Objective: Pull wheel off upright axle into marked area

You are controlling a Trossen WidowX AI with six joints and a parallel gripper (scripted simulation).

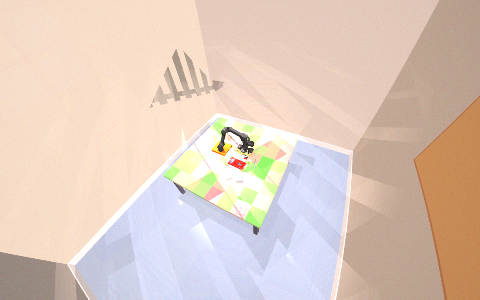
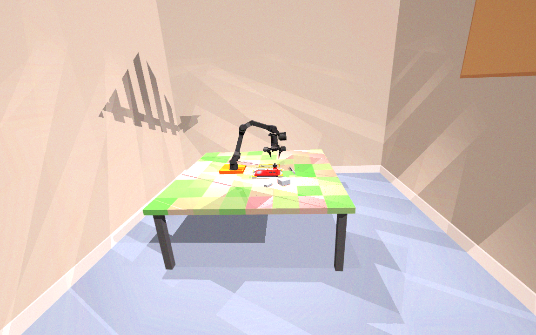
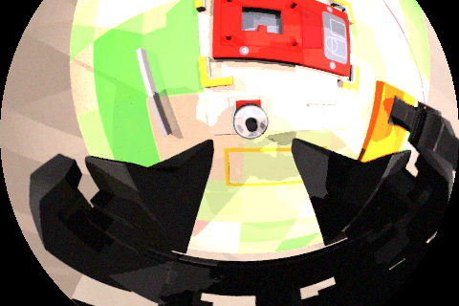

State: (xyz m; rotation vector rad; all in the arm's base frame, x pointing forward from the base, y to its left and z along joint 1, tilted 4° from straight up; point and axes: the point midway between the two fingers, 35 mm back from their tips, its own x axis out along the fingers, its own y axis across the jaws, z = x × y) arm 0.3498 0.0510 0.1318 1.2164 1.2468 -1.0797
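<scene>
Right now the dark wheel is 60 mm below my gripper tip. The rest, counted from my gripper tip: thin pale stick: 150 mm ahead, 30 mm to the right, 90 mm below.
</scene>
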